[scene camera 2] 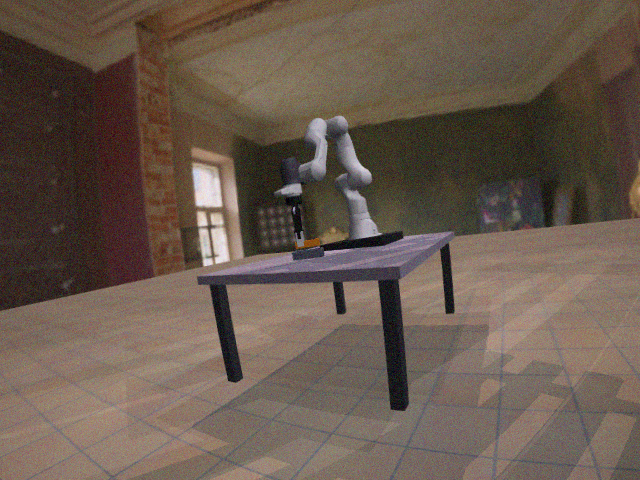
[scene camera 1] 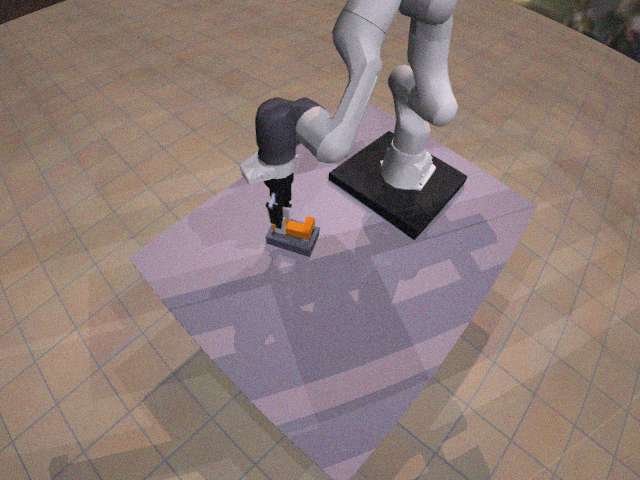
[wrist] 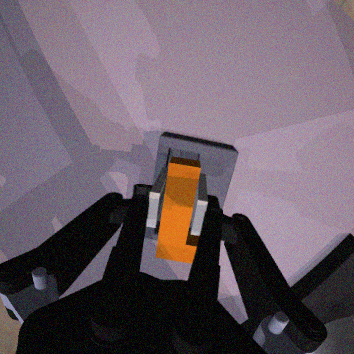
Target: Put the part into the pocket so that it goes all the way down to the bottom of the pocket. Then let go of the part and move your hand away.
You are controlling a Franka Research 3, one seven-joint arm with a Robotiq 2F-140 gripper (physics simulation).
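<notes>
The orange part (scene camera 1: 298, 228) (scene camera 2: 310, 242) (wrist: 182, 185) has a raised end in scene camera 1. It is over the grey block (scene camera 1: 289, 245) (scene camera 2: 308, 254) (wrist: 222, 162), roughly lined up with the block's length. A bit of the pocket (wrist: 186, 154) shows past the part's far end in the wrist view; the part hides the rest. Most of the part stands above the block's top; whether its underside touches the block or dips into the pocket cannot be told. My gripper (scene camera 1: 281, 223) (scene camera 2: 299, 240) (wrist: 181, 183) points down and is shut on the orange part, light pads on both sides.
The block stands on the purple table (scene camera 1: 330, 372) (scene camera 2: 289, 276), near one of its edges. The arm's black base plate (scene camera 1: 361, 198) (scene camera 2: 390, 238) is on the same table, to the right of the block and farther back in scene camera 1.
</notes>
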